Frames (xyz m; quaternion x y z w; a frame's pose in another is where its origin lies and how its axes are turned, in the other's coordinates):
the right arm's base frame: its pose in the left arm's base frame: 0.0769 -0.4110 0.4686 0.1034 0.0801 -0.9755 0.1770
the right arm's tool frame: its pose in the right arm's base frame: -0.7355 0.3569 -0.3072 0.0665 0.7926 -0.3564 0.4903
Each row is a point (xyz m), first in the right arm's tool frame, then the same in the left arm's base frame.
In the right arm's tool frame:
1: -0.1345 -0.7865 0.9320
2: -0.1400 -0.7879 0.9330
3: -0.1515 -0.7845 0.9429
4: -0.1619 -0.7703 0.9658
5: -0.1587 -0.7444 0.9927
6: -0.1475 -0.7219 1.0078
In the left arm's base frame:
1: 0.1199 0.4306 0.5922
2: 0.1162 0.4290 0.5963
3: 0.1016 0.4240 0.5981
4: 0.0758 0.4169 0.5872
5: 0.0529 0.4102 0.5583
6: 0.0445 0.4058 0.5305

